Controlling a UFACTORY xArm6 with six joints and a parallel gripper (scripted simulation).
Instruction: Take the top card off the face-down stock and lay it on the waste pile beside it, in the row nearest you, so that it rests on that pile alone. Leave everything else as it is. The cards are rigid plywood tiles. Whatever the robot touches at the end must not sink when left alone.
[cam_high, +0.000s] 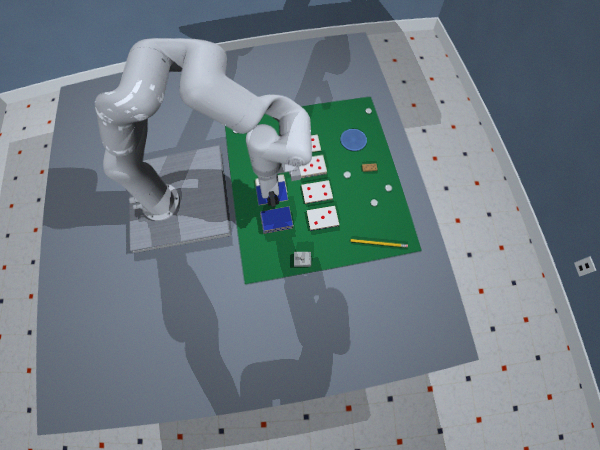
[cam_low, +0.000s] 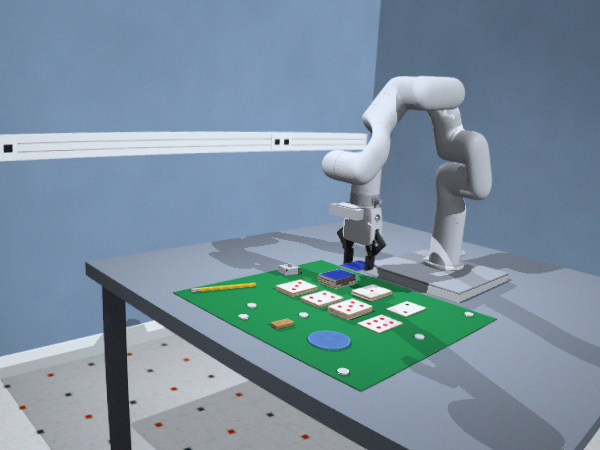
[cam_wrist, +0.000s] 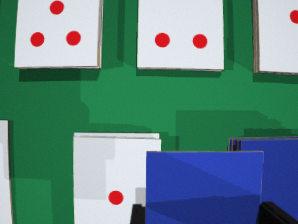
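My gripper is now 1 cm short of the black-dot card, 17 cm to the right of it and 8 cm above it. The rest, counted from my hand: pencil 29 cm ahead, 19 cm to the right, 8 cm below; then small box 6 cm ahead, 20 cm to the right, 6 cm below.
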